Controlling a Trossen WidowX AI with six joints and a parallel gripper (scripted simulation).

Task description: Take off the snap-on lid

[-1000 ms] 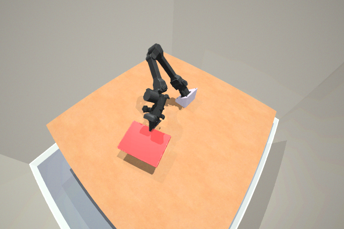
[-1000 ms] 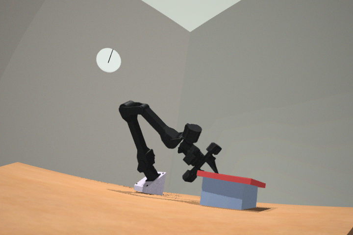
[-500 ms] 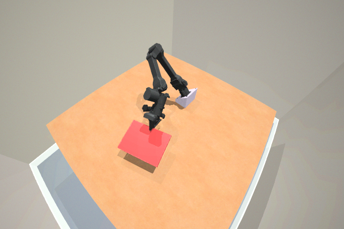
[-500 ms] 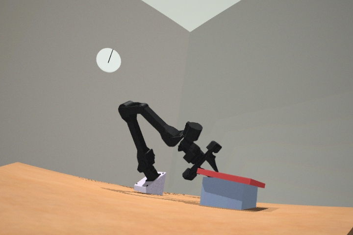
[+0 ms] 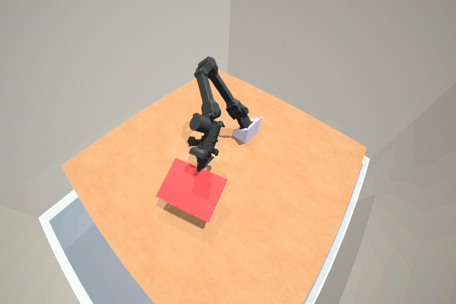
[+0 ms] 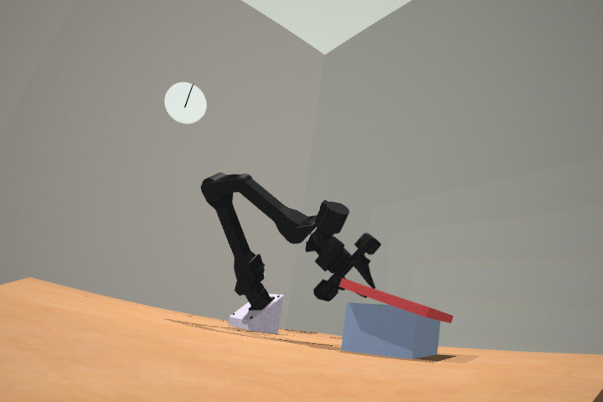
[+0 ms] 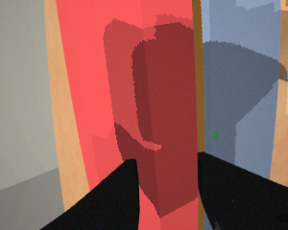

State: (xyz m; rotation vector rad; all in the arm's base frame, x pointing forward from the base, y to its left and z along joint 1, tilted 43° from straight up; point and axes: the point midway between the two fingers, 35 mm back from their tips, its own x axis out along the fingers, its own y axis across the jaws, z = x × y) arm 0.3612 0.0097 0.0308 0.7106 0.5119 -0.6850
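Now: gripper tip 80 mm short of the red lid, 10 mm to the right of it and 20 mm above it. Also, from my gripper tip: blue-grey storage box: 70 mm ahead, 10 mm to the left, 80 mm below.
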